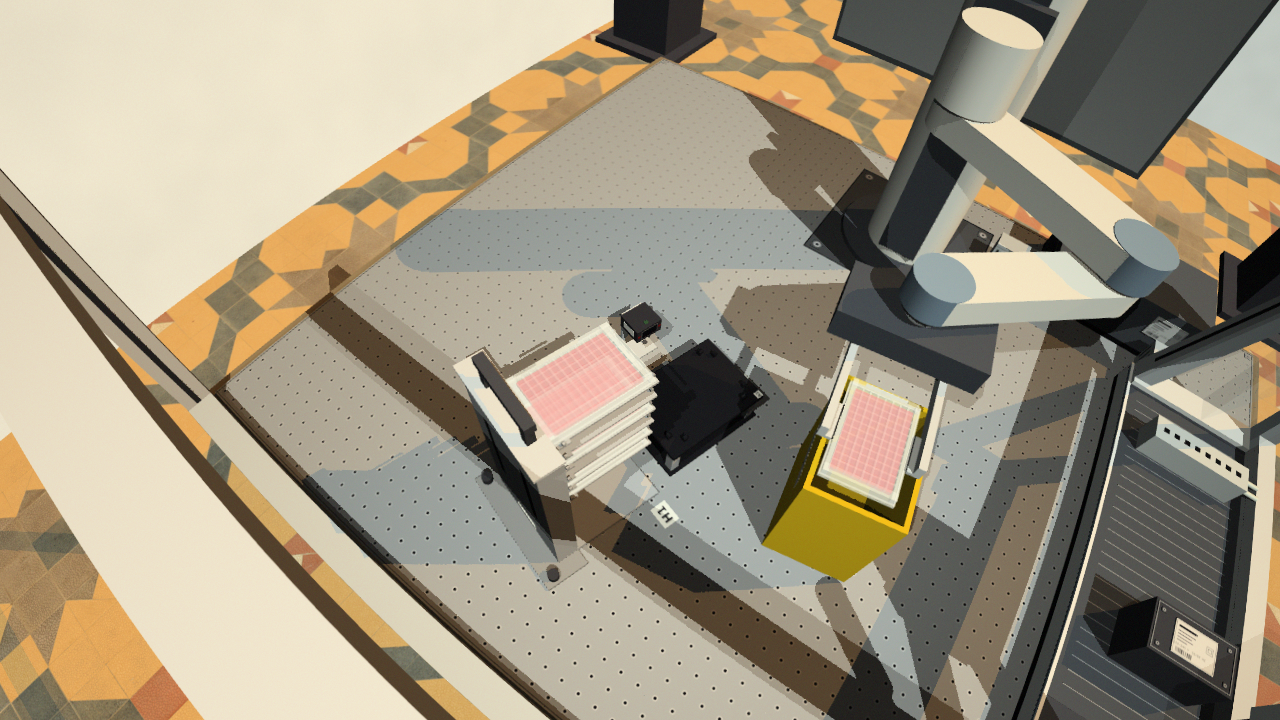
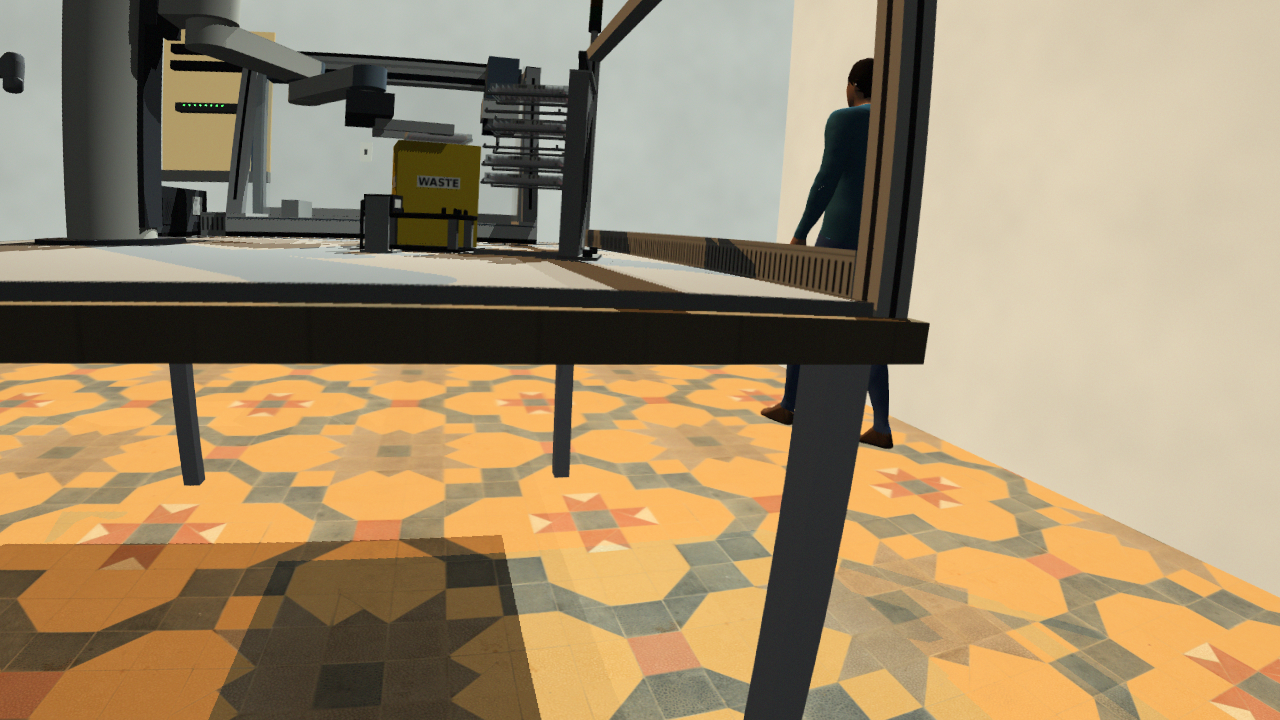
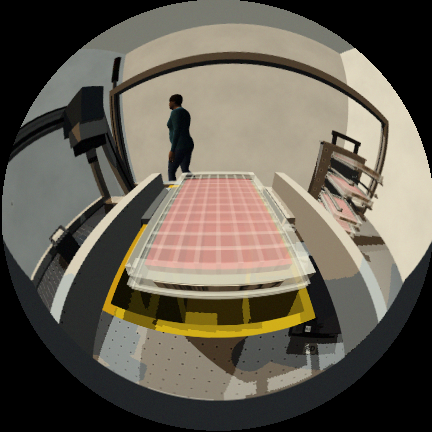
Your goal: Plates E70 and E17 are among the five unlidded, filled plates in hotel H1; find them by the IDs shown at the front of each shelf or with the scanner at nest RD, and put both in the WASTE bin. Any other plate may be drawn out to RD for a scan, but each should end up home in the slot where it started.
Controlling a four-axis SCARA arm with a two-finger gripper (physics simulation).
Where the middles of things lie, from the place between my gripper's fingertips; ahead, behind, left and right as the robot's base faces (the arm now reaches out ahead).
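Dark hotel handle (image 1: 516,411): 9 cm above my hand, 21 cm ahead of it, 30 cm to the right of it. Small black scanner (image 1: 634,318): 16 cm below my hand, 9 cm behind it, 35 cm to the right of it. Dark controller box (image 1: 1187,298): 17 cm below my hand, 73 cm behind it, 29 cm to the left of it. Going by their middles, the box is farthest from my hand of the things named here.
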